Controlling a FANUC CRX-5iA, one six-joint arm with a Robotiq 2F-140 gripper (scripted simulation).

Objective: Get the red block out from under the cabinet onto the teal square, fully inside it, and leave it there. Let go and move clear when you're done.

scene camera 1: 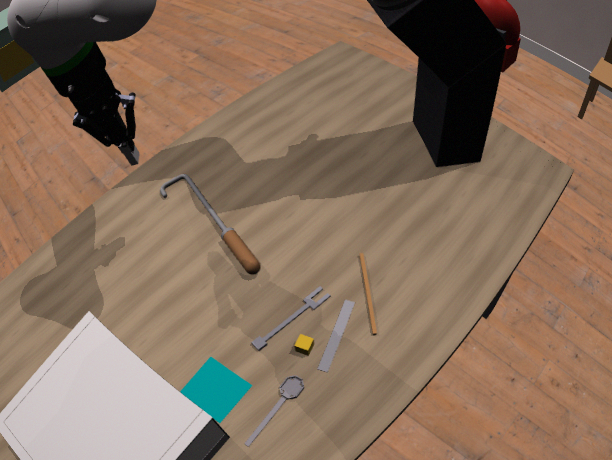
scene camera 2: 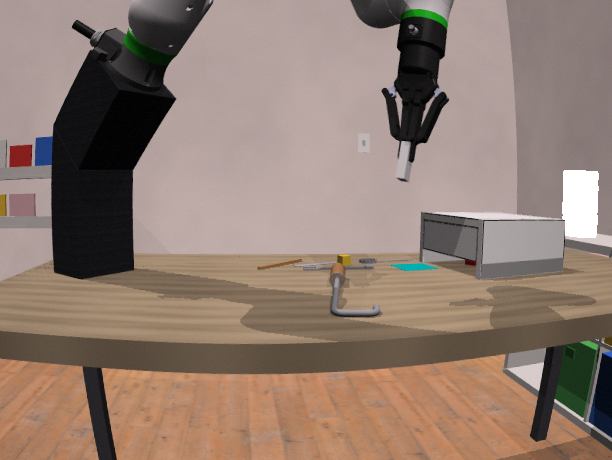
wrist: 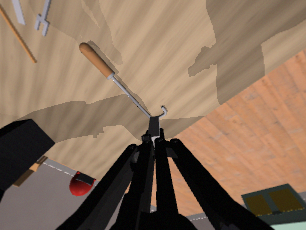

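Note:
A teal square (scene camera 1: 214,388) is there for me to see, and so is a grey flat bar (scene camera 1: 347,307). Then there is my gripper (scene camera 1: 135,159), which I can also see at (scene camera 2: 402,179) and at (wrist: 155,123).

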